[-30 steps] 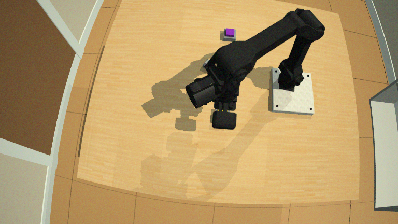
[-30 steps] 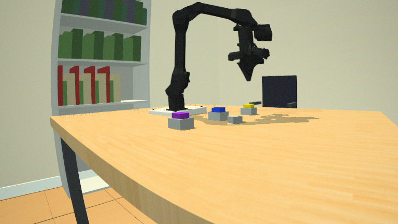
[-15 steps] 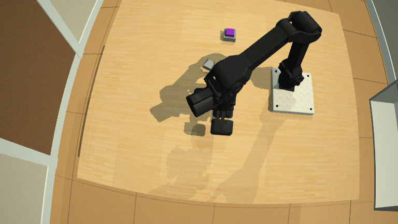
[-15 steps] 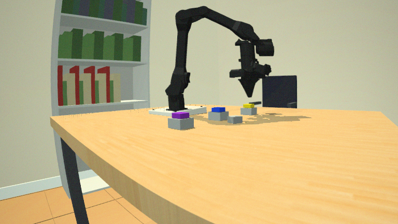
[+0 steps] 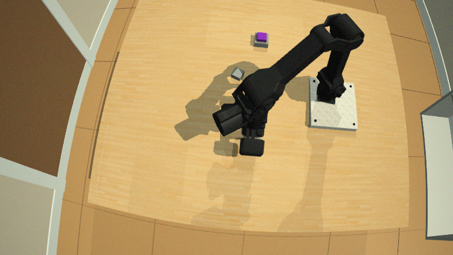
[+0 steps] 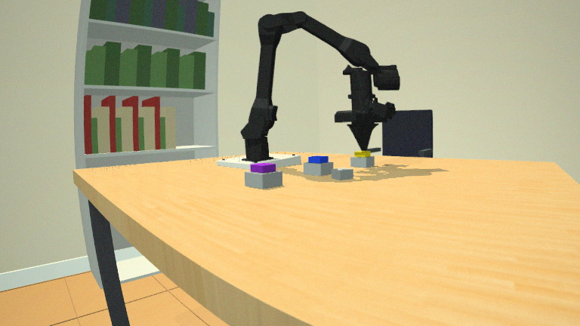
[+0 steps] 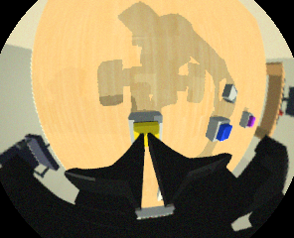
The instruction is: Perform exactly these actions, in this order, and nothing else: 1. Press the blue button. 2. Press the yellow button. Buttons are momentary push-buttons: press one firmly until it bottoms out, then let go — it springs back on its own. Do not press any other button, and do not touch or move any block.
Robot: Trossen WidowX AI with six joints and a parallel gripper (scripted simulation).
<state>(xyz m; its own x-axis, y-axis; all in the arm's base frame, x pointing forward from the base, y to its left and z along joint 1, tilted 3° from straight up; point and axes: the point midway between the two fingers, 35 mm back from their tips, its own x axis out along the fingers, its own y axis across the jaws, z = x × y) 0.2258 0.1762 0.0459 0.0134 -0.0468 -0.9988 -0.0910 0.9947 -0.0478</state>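
Right now my gripper tip is 1 cm above the yellow button. Also, from my gripper tip: small grey block 8 cm ahead, 19 cm to the right, 3 cm below; then purple button 2 cm ahead, 34 cm to the right, 1 cm below; then blue button 1 cm behind, 17 cm to the right, 1 cm below.
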